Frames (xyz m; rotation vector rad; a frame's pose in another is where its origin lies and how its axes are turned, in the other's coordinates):
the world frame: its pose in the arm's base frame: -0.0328 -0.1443 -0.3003 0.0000 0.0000 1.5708
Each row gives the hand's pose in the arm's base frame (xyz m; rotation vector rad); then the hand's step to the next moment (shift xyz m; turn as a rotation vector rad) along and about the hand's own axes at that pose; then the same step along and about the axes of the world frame.
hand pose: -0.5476 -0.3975 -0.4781 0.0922 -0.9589 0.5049
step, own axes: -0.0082 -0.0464 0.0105 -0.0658 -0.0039 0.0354
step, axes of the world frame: -0.0470 -0.0091 0.0062 -0.0383 0.0560 -0.0317
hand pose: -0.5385 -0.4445 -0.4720 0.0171 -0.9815 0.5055
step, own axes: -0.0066 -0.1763 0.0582 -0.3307 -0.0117 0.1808
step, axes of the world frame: -0.1724 -0.0245 0.0647 -0.1860 0.2868 -0.1592
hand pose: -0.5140 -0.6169 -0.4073 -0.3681 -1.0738 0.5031
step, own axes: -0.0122 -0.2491 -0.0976 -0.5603 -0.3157 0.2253
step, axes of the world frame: -0.2176 -0.1354 0.0776 -0.5641 0.3509 -0.1517
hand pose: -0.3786 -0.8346 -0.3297 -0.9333 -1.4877 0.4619
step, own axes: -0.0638 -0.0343 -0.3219 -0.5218 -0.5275 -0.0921
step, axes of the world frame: -0.1465 -0.2932 0.0379 -0.7358 0.1023 0.0846
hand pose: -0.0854 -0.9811 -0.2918 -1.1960 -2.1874 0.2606
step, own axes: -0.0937 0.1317 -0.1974 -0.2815 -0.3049 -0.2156
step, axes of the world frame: -0.0247 -0.2476 0.0561 -0.4283 -0.0315 0.1851
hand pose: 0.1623 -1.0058 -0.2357 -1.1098 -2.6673 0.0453
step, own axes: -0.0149 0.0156 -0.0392 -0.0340 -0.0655 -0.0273
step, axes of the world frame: -0.0020 -0.0304 0.0327 -0.0721 0.0158 0.0271
